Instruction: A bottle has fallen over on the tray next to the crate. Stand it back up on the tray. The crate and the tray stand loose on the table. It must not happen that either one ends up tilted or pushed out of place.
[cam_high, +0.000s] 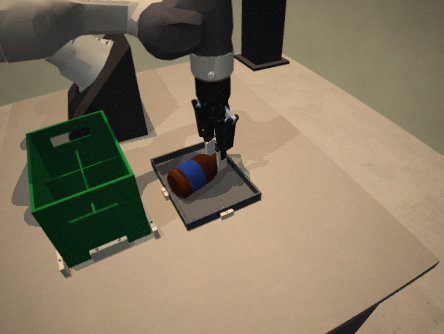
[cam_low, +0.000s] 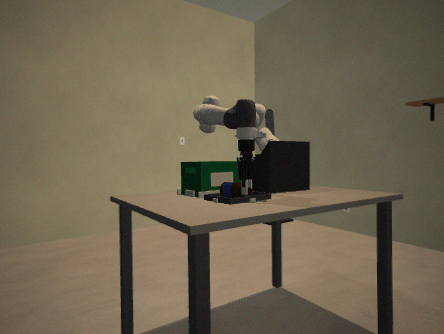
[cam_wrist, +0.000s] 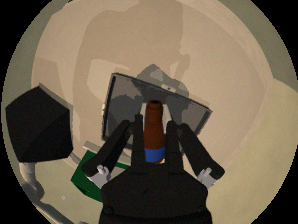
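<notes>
Now: hand 2 cm short of the bottle, 5 cm to the left of it and 2 cm above it. The rest, counted from my hand: green crate: 2 cm behind, 31 cm to the right, 2 cm above; then dark tray: 2 cm ahead, 5 cm to the right, 5 cm below.
</notes>
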